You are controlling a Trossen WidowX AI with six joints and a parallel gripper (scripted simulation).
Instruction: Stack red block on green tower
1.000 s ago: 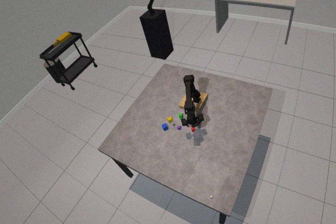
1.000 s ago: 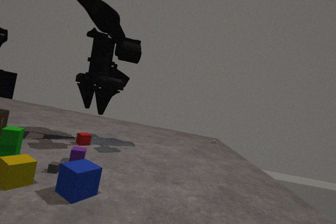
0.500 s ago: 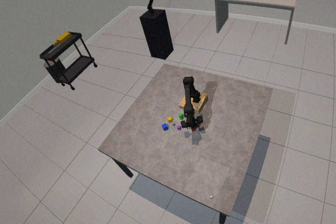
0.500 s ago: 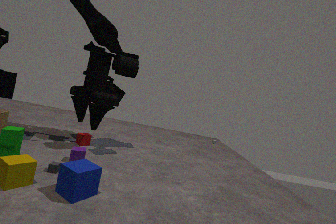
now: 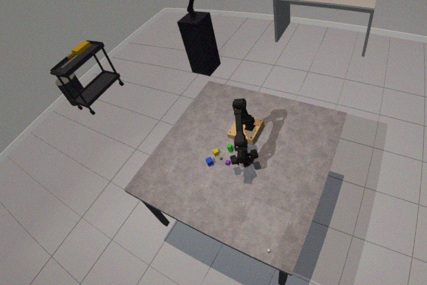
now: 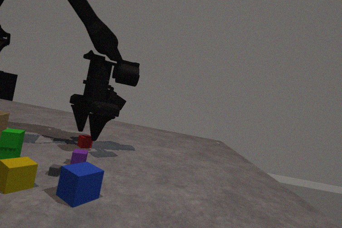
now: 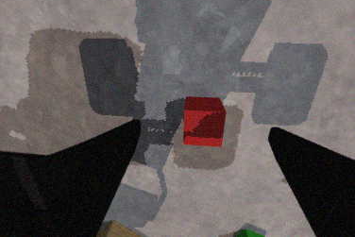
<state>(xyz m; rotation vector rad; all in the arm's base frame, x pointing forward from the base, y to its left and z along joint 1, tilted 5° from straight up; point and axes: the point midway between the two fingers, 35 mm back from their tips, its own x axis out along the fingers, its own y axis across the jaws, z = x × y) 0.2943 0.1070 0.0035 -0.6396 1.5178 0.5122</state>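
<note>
The red block lies 2 cm below my gripper tip. From my gripper tip the other things lie so: small dark piece 2 cm ahead, 19 cm to the right, 2 cm below; small purple block 4 cm ahead, 13 cm to the right, 2 cm below; yellow block 1 cm behind, 25 cm to the right, 1 cm below.
</note>
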